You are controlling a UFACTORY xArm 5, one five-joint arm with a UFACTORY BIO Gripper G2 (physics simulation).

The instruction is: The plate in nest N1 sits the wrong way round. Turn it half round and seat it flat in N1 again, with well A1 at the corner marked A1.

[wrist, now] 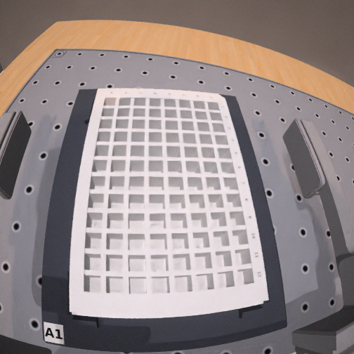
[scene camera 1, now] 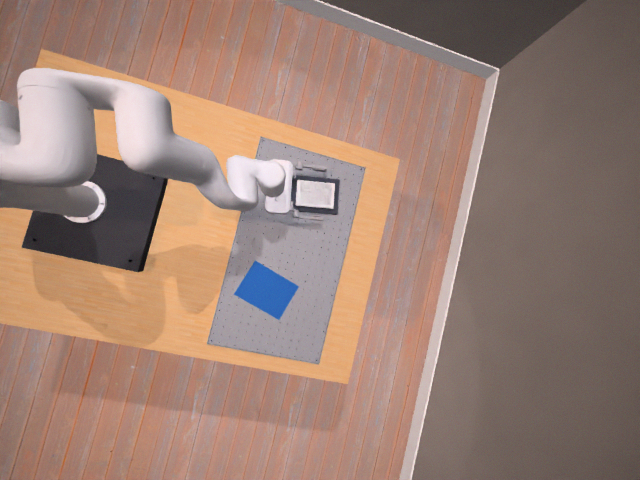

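Observation:
The white well plate (scene camera 1: 315, 194) (wrist: 169, 303) lies in the dark nest N1 (scene camera 1: 337, 197) (wrist: 57, 220). In the wrist view its printed numbers run down the right edge, with 12 at the lower right; a cut corner shows at the upper right. The nest's A1 label (wrist: 54, 333) is at the lower left, diagonally opposite that cut corner. My gripper (scene camera 1: 310, 191) (wrist: 160, 156) is open, with one finger out to each side of the plate and nest. Neither finger touches the plate. How high the fingertips are is hard to tell.
The nest stands on a grey perforated board (scene camera 1: 289, 242) (wrist: 300, 260) near one end. A blue rectangle (scene camera 1: 266, 290) lies on the board farther along. The wooden table (scene camera 1: 369, 248) (wrist: 150, 32) extends past the board. The arm's black base plate (scene camera 1: 124, 222) is at the left.

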